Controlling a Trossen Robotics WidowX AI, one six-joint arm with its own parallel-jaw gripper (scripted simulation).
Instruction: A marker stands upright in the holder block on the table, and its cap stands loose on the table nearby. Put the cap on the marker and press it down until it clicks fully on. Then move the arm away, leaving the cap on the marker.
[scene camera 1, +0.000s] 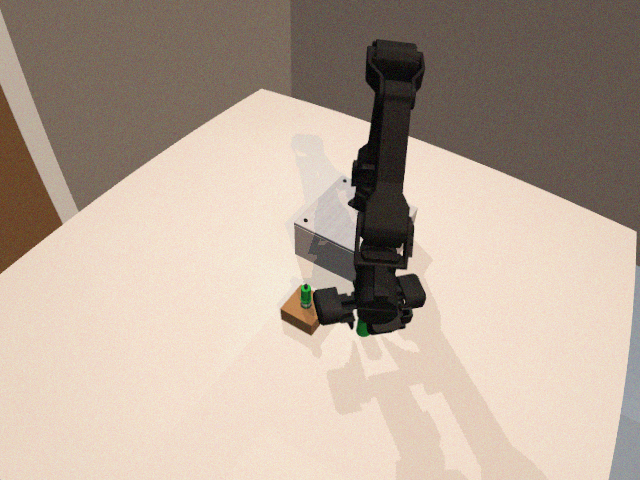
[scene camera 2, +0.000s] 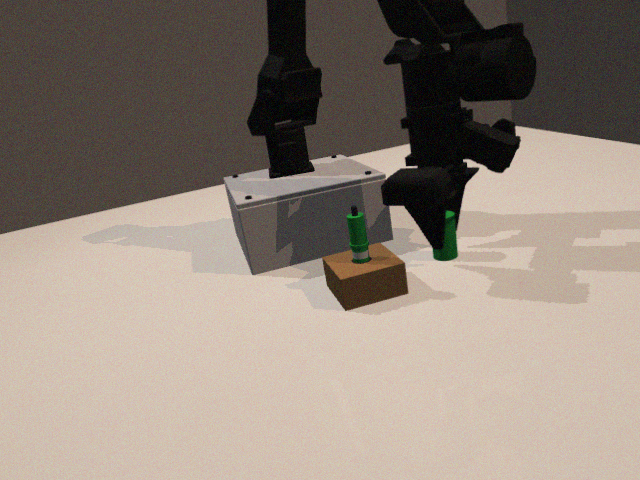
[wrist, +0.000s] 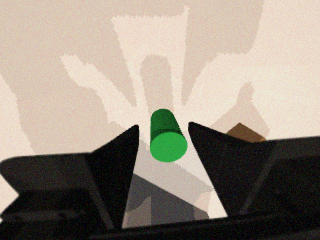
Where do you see my gripper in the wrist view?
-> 163, 127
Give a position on a green cap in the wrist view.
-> At 167, 143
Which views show my gripper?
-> Scene camera 1, scene camera 2 and the wrist view: all of them.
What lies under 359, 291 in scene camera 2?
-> A brown holder block.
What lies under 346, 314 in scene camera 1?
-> My gripper.
